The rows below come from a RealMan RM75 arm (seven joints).
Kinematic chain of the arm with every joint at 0, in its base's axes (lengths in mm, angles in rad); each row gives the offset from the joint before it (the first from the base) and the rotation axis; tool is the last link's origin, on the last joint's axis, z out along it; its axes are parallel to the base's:
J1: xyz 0 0 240.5 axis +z
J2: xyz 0 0 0 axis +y
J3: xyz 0 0 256 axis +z
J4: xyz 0 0 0 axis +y
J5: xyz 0 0 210 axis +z
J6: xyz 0 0 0 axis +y
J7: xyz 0 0 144 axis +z
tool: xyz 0 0 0
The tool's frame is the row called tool.
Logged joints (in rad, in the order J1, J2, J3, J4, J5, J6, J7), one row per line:
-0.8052, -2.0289, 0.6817, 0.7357, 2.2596, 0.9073, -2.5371
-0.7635, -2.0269, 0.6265, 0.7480, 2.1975, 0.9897, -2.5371
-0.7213, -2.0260, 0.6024, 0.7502, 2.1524, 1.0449, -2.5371
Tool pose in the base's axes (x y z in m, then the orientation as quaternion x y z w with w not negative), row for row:
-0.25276, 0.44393, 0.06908, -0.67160, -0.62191, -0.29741, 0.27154
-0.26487, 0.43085, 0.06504, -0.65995, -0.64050, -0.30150, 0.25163
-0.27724, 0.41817, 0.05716, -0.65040, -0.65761, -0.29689, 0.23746
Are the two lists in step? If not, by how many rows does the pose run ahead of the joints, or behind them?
The pose runs 2 rows ahead of the joints: the pose in row i belongs to the joints in row i + 2.
